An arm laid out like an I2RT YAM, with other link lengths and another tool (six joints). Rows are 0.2 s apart.
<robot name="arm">
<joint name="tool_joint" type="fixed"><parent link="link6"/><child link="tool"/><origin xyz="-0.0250 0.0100 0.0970" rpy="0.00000 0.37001 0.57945"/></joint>
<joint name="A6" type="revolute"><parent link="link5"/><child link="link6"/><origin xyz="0.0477 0.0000 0.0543" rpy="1.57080 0.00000 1.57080"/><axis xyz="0 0 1"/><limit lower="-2.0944" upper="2.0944"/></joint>
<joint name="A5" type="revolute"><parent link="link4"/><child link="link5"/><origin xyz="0.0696 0.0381 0.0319" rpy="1.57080 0.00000 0.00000"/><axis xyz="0 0 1"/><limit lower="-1.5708" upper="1.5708"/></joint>
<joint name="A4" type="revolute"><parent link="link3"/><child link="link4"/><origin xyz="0.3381 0.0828 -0.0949"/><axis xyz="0 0 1"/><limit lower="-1.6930" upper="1.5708"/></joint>
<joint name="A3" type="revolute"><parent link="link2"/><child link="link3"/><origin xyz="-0.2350 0.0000 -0.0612" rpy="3.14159 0.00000 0.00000"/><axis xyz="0 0 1"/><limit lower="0.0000" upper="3.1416"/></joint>
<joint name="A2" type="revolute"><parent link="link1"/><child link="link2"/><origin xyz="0.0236 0.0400 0.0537" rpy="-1.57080 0.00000 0.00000"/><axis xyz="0 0 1"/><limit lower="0.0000" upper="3.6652"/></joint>
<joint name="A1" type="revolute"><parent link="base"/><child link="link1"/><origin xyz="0.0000 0.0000 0.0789"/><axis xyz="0 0 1"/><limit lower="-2.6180" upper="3.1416"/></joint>
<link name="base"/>
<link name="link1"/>
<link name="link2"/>
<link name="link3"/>
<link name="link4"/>
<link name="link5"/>
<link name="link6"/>
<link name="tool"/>
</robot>
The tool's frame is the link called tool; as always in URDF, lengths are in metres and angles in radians.
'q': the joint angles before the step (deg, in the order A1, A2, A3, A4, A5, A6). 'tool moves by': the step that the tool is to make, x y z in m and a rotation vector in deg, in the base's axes. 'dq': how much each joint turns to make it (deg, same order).
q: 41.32 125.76 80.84 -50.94 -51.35 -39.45
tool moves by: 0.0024 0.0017 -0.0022 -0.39 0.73 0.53
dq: -0.03 1.92 2.11 -1.73 -0.12 -0.93
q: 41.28 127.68 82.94 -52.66 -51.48 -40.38
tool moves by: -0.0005 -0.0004 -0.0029 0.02 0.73 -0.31
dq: -0.11 0.51 -0.09 0.24 -0.52 0.22
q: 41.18 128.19 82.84 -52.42 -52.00 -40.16
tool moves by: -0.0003 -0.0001 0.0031 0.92 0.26 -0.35
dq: -0.16 -0.70 -0.70 0.52 -0.88 0.13
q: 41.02 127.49 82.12 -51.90 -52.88 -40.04
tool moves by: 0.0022 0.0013 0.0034 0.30 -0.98 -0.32
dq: -0.01 -0.91 -0.30 0.79 0.38 0.58
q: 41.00 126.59 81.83 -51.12 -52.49 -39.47
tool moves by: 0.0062 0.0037 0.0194 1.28 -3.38 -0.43
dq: 0.03 -3.73 -0.60 0.95 1.22 0.87
